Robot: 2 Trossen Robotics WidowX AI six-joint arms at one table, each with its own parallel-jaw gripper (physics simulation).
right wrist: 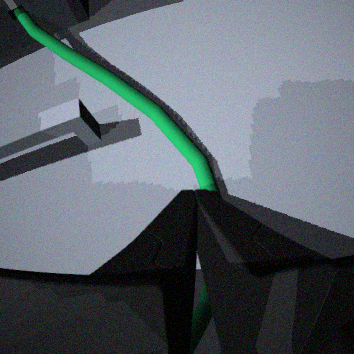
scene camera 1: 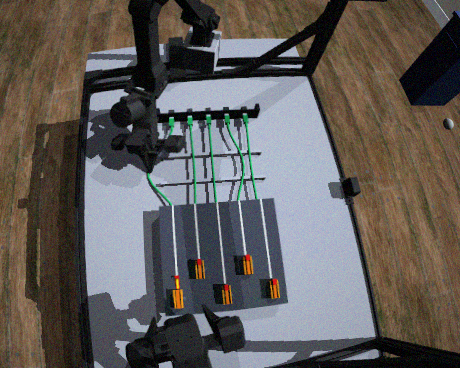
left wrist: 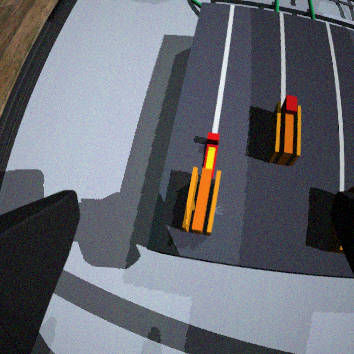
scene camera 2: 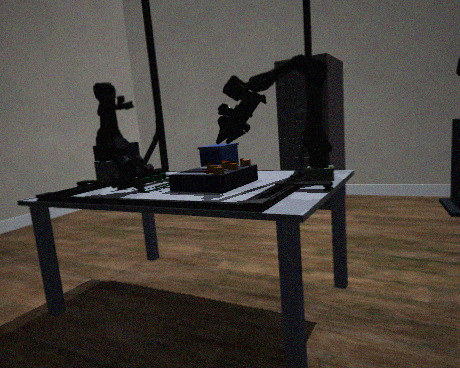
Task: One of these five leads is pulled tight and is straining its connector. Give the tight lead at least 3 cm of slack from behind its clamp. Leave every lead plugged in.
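Frame: origin at the left arm's base, x ahead, y left, z up, level; centimetres.
Where they show: left gripper, fingertip midpoint: (scene camera 1: 178, 312) (left wrist: 210, 205) (scene camera 2: 221, 143); right gripper, fingertip midpoint: (right wrist: 193, 202) (scene camera 1: 150, 172) (scene camera 2: 143, 191); left arm's base, link origin: (scene camera 2: 320, 167); right arm's base, link origin: (scene camera 1: 202, 38) (scene camera 2: 108, 160).
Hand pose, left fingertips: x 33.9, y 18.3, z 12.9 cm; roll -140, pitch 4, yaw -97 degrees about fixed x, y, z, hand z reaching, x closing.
Each offset is from my left fingertips to the top centre of the thing. "spot": to the spot under its first point.
The far-left green lead @[spot: dx +29.1, dy -4.1, dz -16.1 cm] (scene camera 1: 159, 190) (right wrist: 125, 92) bows sideways from the dark block (scene camera 1: 255, 295) (scene camera 2: 200, 182) (left wrist: 235, 240) to my right gripper (scene camera 1: 149, 171) (right wrist: 193, 202), which is shut on it. Its green plug @[dx +47.0, dy -13.3, dz -14.6 cm] (scene camera 1: 171, 121) sits at the black connector bar @[spot: dx +44.9, dy -26.7, dz -14.9 cm] (scene camera 1: 218, 114). My left gripper (scene camera 1: 179, 314) (scene camera 2: 223, 140) is wide open, above the block's near edge. Between its fingers in the left wrist view is the far-left orange clamp @[dx +2.3, dy +0.1, dz -8.6 cm] (scene camera 1: 177, 299) (left wrist: 201, 200), with a yellow and red piece @[spot: dx +5.7, dy -1.0, dz -10.7 cm] (left wrist: 211, 157) ahead. The second lead @[spot: dx +32.2, dy -14.9, dz -14.9 cm] (scene camera 1: 194, 165) and third lead @[spot: dx +32.0, dy -19.9, dz -14.9 cm] (scene camera 1: 212, 160) run nearly straight; the fourth lead @[spot: dx +26.4, dy -26.4, dz -14.9 cm] (scene camera 1: 243, 170) bows.
The second clamp @[dx +6.5, dy -6.7, dz -8.6 cm] (scene camera 1: 200, 269) (left wrist: 288, 132), third clamp @[spot: dx -0.6, dy -9.9, dz -8.6 cm] (scene camera 1: 226, 294), fourth clamp @[spot: dx +3.4, dy -16.7, dz -8.6 cm] (scene camera 1: 248, 265) and fifth clamp @[spot: dx -3.7, dy -19.7, dz -8.7 cm] (scene camera 1: 273, 289) stand on the block. Two thin rails cross under the leads. A black frame edges the table. A small black device (scene camera 1: 351, 187) is at the right edge.
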